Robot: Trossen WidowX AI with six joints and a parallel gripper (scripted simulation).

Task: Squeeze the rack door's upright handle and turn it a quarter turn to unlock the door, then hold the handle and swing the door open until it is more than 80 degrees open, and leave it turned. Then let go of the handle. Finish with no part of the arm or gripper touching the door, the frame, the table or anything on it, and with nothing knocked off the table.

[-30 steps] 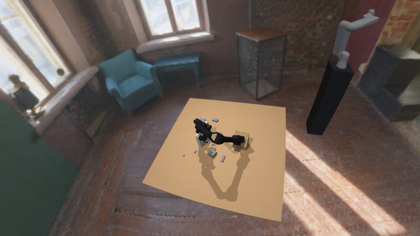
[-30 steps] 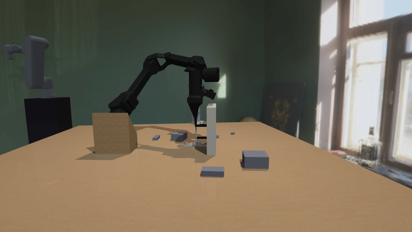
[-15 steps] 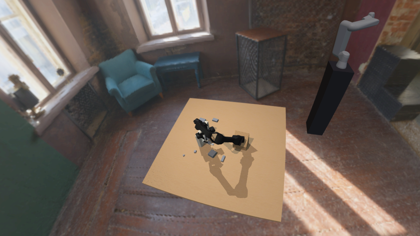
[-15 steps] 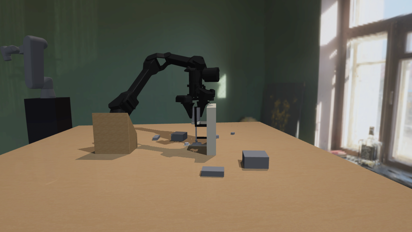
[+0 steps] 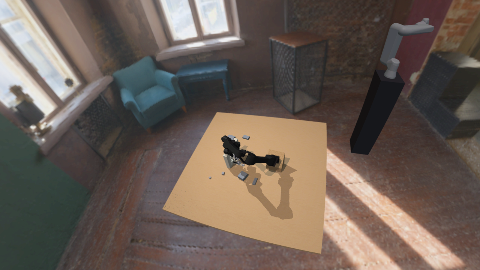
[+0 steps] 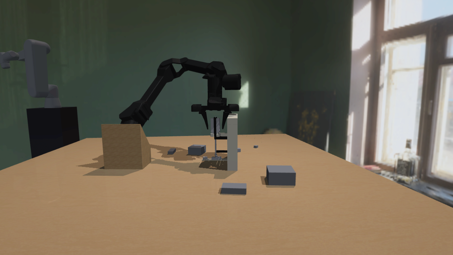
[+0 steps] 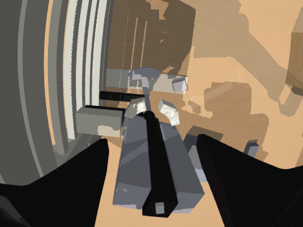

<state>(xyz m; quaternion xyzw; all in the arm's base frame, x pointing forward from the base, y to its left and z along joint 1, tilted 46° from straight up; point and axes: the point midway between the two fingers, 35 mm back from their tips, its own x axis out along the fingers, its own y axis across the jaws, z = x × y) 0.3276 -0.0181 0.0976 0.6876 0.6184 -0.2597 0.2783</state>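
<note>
My gripper tip is 10 mm to the left of the upright handle and 20 mm above it.
</note>
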